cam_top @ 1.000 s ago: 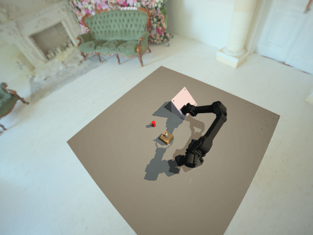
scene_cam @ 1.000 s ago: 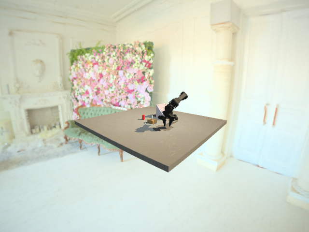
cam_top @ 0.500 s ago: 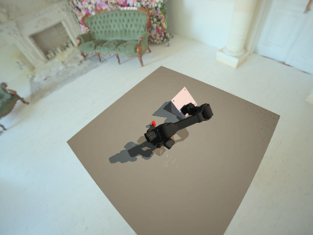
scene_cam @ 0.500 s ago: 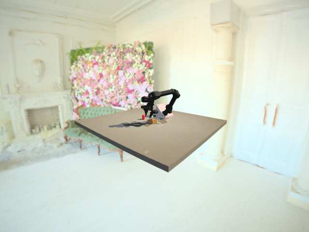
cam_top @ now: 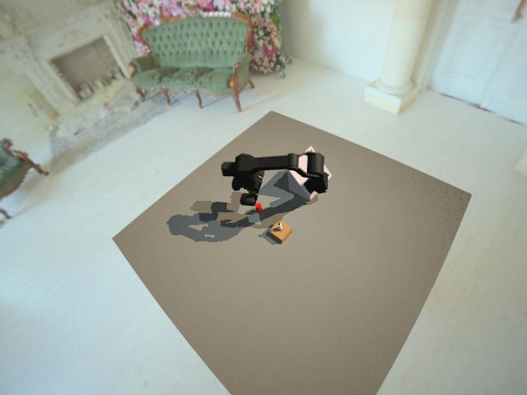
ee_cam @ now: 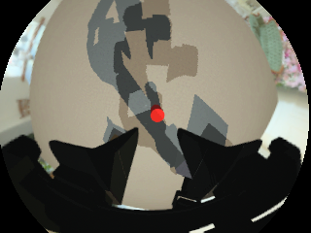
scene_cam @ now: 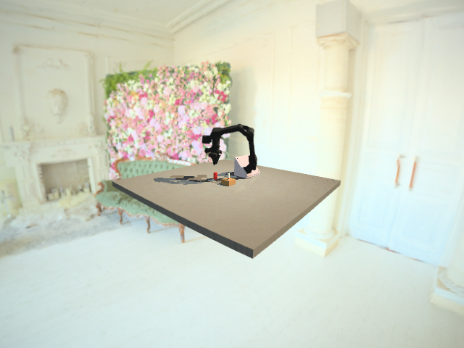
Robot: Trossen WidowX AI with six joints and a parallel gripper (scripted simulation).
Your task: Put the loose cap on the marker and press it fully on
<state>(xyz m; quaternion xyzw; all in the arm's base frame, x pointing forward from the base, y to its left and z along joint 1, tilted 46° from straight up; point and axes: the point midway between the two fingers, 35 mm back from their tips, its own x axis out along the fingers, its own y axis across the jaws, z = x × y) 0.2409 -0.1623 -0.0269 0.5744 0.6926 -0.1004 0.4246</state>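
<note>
Now: gripper tip 90 mm above the red cap.
</note>
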